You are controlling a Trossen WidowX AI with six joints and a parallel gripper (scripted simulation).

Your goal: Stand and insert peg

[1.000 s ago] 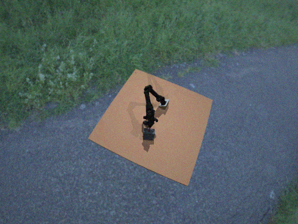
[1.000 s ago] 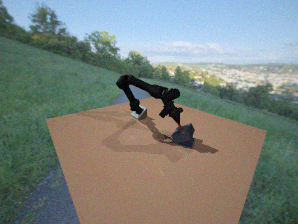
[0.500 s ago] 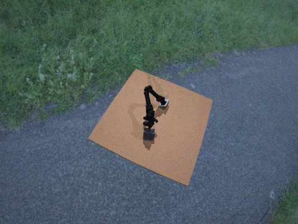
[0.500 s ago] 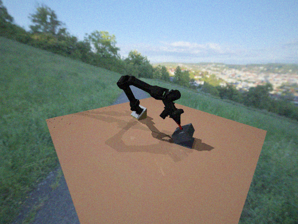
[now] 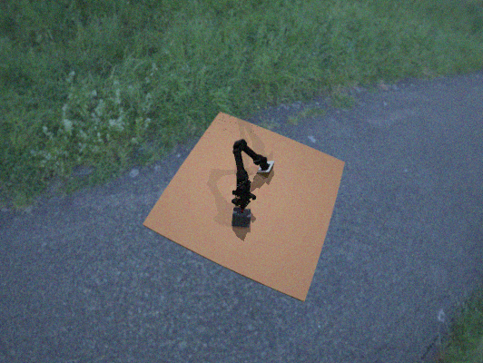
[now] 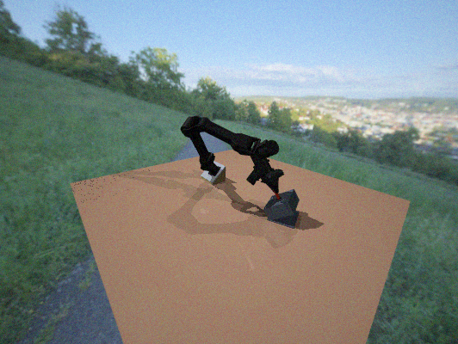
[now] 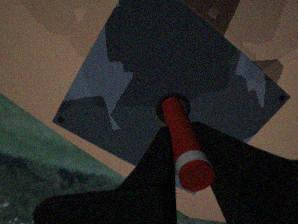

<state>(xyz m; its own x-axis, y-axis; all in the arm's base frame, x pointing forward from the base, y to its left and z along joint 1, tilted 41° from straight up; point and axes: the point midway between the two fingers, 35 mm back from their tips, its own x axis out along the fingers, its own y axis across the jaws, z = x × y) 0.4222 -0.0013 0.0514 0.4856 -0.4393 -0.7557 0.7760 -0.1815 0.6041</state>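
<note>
Right now the dark sloped panel is 3 cm ahead of my gripper tip, 1 cm to the left of it and 5 cm below it. The rest, counted from my gripper tip: red peg (1 cm behind, 1 cm above).
</note>
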